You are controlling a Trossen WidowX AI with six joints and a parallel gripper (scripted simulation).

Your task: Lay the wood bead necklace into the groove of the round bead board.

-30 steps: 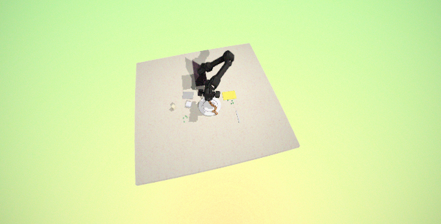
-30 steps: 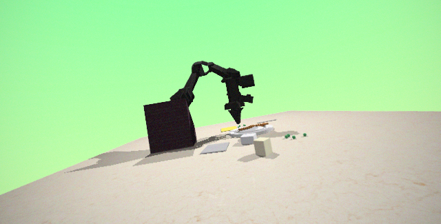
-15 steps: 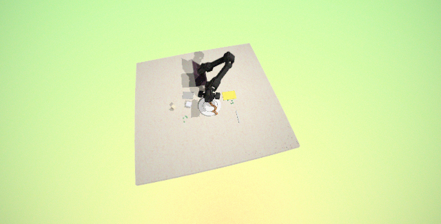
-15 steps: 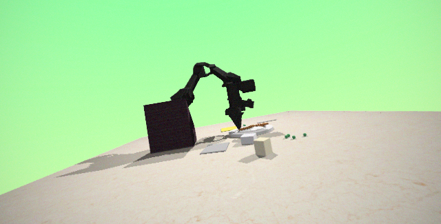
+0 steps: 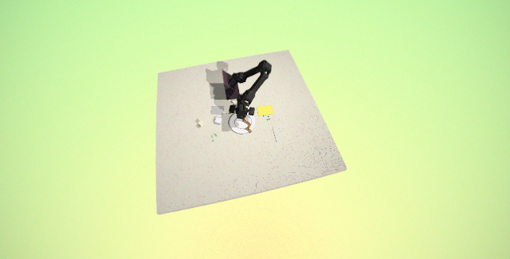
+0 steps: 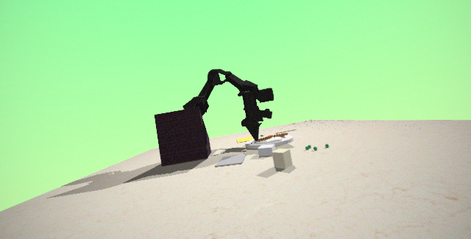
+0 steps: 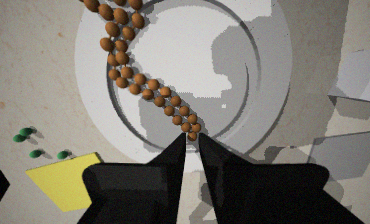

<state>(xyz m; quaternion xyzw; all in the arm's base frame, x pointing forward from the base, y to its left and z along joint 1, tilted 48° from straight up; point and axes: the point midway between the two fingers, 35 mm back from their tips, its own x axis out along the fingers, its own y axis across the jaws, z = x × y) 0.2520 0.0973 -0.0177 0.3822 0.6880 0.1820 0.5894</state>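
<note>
My gripper tip is now 5 cm short of the round white bead board, 1 cm to the left of it and 1 cm above it. Also, from my gripper tip: thin white strip 22 cm to the left, 20 cm ahead, 1 cm below; yellow card 19 cm to the left, 4 cm behind, 1 cm below; grey flat plate 19 cm to the right, 11 cm behind, 1 cm below.
</note>
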